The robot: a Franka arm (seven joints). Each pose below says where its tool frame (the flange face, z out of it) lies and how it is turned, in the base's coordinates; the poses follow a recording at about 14 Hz.
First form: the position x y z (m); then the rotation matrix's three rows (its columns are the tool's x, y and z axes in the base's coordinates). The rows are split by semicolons.
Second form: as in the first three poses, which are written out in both.
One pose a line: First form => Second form
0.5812 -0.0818 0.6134; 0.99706 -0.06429 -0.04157; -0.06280 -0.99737 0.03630; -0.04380 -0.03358 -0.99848 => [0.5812 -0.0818 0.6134 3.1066 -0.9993 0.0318 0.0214]
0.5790 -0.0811 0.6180; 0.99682 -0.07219 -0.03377; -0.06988 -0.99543 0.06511; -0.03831 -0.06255 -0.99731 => [0.5790 -0.0811 0.6180 3.0777 -0.9992 0.0356 0.0181]
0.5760 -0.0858 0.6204; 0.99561 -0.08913 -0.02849; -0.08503 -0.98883 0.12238; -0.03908 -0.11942 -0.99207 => [0.5760 -0.0858 0.6204 3.0203 -0.9989 0.0437 0.0170]
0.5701 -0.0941 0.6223; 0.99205 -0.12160 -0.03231; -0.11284 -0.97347 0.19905; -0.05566 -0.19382 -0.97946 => [0.5701 -0.0941 0.6223 2.9435 -0.9980 0.0593 0.0223]
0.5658 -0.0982 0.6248; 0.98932 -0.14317 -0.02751; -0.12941 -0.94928 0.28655; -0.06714 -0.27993 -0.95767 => [0.5658 -0.0982 0.6248 2.8536 -0.9973 0.0698 0.0242]
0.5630 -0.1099 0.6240; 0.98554 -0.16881 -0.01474; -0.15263 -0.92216 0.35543; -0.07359 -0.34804 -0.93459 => [0.5630 -0.1099 0.6240 2.7808 -0.9963 0.0833 0.0229]
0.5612 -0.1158 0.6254; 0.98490 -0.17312 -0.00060; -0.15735 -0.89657 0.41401; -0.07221 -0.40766 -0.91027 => [0.5612 -0.1158 0.6254 2.7164 -0.9960 0.0868 0.0191]
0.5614 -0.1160 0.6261; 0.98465 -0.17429 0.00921; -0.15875 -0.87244 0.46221; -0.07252 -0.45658 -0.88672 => [0.5614 -0.1160 0.6261 2.6622 -0.9959 0.0886 0.0168]
